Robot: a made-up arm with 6 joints.
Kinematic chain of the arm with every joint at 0, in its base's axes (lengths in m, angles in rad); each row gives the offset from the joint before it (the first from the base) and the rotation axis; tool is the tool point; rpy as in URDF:
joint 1: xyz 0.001 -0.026 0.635 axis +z
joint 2: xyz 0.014 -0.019 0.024 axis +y
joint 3: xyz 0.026 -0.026 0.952 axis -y
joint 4: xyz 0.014 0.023 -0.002 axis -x
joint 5: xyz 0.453 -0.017 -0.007 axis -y
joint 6: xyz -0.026 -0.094 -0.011 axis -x
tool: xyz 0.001 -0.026 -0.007 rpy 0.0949 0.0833 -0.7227
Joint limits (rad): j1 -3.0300..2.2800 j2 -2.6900..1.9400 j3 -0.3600..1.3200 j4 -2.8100..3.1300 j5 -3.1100..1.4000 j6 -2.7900..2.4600
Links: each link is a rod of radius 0.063 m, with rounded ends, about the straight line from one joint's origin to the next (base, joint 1, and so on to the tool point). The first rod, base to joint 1, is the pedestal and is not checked.
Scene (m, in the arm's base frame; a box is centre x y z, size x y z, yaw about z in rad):
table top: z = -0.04
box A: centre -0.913 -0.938 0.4 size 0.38 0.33 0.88 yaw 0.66
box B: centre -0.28 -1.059 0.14 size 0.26 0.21 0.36 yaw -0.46
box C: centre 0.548 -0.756 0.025 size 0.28 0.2 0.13 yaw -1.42
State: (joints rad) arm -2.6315 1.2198 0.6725 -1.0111 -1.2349 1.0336
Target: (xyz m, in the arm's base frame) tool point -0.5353 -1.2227 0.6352
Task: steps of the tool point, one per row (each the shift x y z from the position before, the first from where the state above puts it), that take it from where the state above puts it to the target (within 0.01 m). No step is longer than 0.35 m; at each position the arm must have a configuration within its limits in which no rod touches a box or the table.
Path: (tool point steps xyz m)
1: -0.0219 -0.0430 0.1116
2: -0.0053 -0.0365 0.1182
3: 0.0111 -0.0292 0.1217
4: 0.0270 -0.0211 0.1231
5: 0.1928 -0.2641 -0.0842
6: 0.2627 -0.2038 -0.0729
7: 0.3133 -0.1277 -0.0626
8: -0.0603 0.0121 -0.0863
9: -0.0541 0.0175 -0.0844
10: -0.0481 0.0214 -0.0810

